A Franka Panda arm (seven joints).
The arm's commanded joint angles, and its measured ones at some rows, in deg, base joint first. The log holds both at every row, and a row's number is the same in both.
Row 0, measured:
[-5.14, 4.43, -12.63, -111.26, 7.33, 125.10, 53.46]
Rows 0 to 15, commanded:
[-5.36, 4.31, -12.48, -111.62, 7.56, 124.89, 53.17]
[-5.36, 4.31, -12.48, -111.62, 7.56, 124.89, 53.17]
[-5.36, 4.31, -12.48, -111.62, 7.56, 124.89, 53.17]
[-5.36, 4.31, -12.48, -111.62, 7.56, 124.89, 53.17]
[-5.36, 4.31, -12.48, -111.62, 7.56, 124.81, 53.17]
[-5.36, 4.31, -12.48, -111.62, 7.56, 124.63, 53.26]
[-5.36, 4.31, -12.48, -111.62, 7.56, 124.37, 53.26]
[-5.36, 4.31, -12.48, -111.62, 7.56, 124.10, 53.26]
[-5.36, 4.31, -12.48, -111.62, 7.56, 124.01, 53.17]
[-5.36, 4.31, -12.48, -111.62, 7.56, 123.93, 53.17]
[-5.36, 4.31, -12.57, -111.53, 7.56, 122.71, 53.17]
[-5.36, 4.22, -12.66, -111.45, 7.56, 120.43, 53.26]
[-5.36, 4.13, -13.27, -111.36, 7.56, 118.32, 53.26]
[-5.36, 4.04, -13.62, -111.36, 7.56, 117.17, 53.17]
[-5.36, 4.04, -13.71, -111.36, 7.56, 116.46, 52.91]
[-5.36, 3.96, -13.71, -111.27, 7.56, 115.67, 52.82]
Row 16, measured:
[-5.16, 4.42, -13.42, -111.47, 7.33, 119.24, 53.46]
